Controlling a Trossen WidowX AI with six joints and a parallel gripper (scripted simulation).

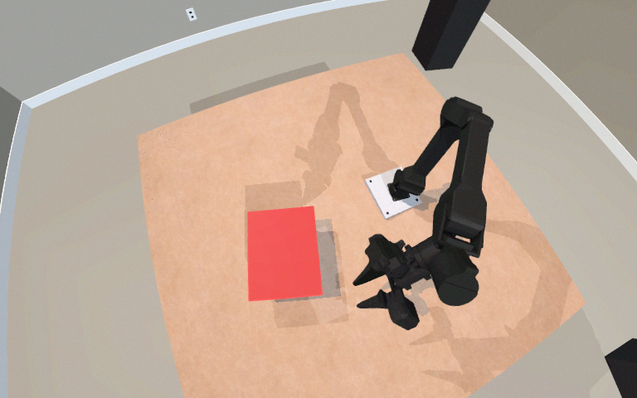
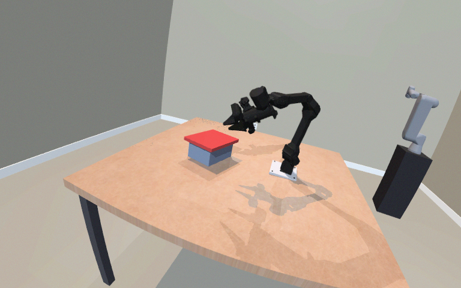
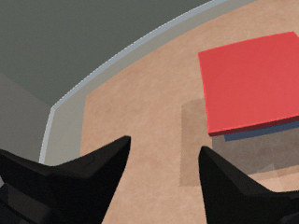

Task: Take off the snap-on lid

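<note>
Right now the red lid is 14 cm ahead of my gripper tip, 15 cm to the right of it and 14 cm below it. From my gripper tip the other things lie so: blue-grey storage box: 14 cm ahead, 15 cm to the right, 19 cm below.
</note>
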